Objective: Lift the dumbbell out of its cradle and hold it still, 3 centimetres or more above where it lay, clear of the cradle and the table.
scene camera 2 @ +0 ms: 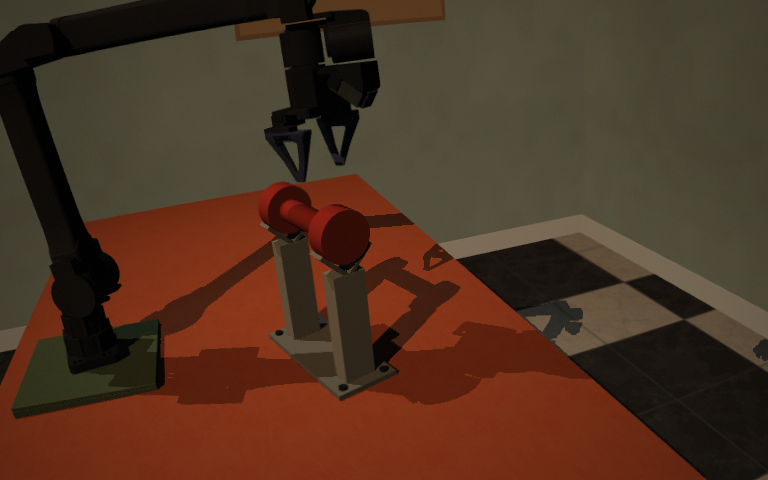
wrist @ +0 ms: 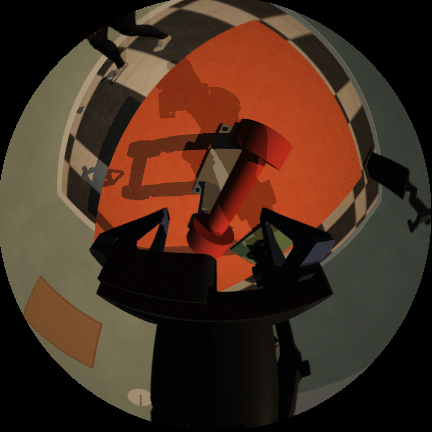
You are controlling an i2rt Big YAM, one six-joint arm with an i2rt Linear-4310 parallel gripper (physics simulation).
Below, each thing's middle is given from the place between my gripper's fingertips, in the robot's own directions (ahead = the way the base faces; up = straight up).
My hand is 6 cm above the red dumbbell (scene camera 2: 340,234), 3 cm past it and 1 cm to the left of it. The rest, counted from my hand: grey cradle (scene camera 2: 338,353): 19 cm below, 3 cm behind, 1 cm to the right.
